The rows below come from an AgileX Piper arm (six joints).
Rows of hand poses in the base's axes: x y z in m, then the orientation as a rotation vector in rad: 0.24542 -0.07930 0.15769 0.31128 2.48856 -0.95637; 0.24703 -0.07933 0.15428 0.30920 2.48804 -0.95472; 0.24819 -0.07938 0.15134 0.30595 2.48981 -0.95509; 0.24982 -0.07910 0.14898 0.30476 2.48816 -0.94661; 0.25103 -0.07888 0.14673 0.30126 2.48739 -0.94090; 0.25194 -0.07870 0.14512 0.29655 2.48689 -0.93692; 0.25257 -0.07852 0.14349 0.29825 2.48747 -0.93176; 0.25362 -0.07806 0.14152 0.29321 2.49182 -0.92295; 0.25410 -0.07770 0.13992 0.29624 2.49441 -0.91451; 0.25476 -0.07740 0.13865 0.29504 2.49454 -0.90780; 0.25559 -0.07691 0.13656 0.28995 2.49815 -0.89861; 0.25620 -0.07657 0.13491 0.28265 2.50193 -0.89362; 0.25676 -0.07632 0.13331 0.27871 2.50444 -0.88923; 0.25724 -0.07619 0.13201 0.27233 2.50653 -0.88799; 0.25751 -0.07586 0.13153 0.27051 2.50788 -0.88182
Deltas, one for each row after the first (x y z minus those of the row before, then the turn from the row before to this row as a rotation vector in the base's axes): 0.00161 -0.00003 -0.00341 0.00048 -0.00071 0.00198; 0.00116 -0.00005 -0.00294 -0.00020 0.00222 0.00180; 0.00163 0.00028 -0.00236 0.00451 -0.00428 0.00343; 0.00121 0.00022 -0.00225 0.00268 -0.00213 0.00411; 0.00091 0.00018 -0.00161 0.00148 -0.00108 0.00443; 0.00063 0.00018 -0.00163 0.00373 -0.00156 0.00011; 0.00105 0.00046 -0.00197 0.00607 0.00162 0.00503; 0.00048 0.00036 -0.00160 0.00670 -0.00108 -0.00033; 0.00066 0.00030 -0.00127 0.00405 -0.00200 0.00259; 0.00083 0.00049 -0.00209 0.00606 0.00089 0.00529; 0.00061 0.00034 -0.00165 0.00306 0.00284 0.00567; 0.00056 0.00025 -0.00160 0.00288 0.00140 0.00341; 0.00048 0.00013 -0.00130 0.00031 0.00246 0.00435; 0.00027 0.00033 -0.00048 0.00403 -0.00054 0.00261
